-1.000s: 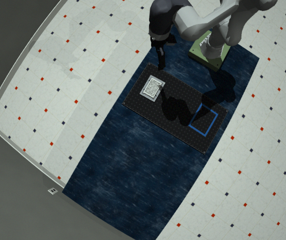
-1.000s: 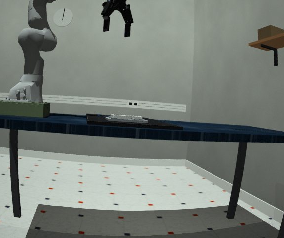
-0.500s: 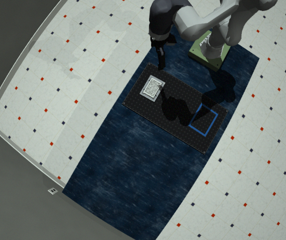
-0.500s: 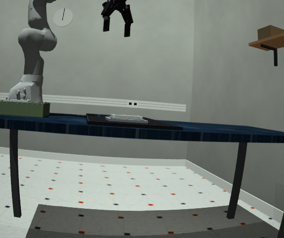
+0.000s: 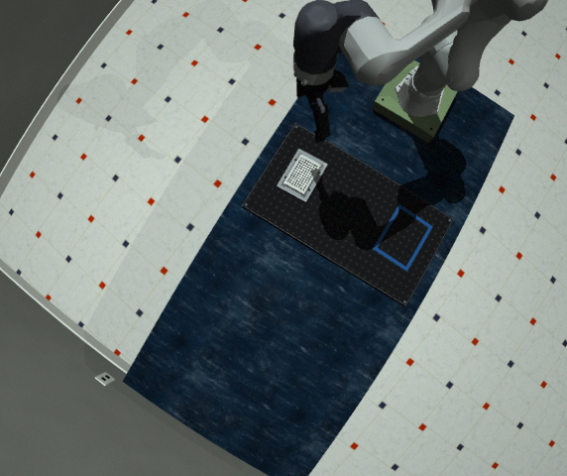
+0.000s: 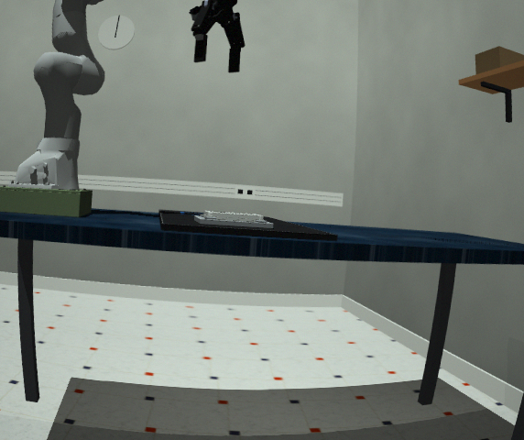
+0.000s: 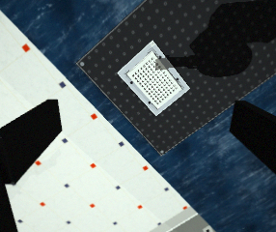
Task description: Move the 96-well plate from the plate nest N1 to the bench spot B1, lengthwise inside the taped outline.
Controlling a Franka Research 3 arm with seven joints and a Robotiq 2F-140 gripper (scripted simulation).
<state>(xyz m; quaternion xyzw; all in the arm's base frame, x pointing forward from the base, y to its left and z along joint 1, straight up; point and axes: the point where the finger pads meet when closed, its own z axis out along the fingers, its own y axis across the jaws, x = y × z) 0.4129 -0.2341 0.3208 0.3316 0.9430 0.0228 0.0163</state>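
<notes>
The white 96-well plate is 36 cm below my hand, 7 cm ahead of it and 2 cm to the left of it. The rest, counted from my hand: plate nest N1 (37 cm below, 7 cm ahead, 2 cm to the left).
</notes>
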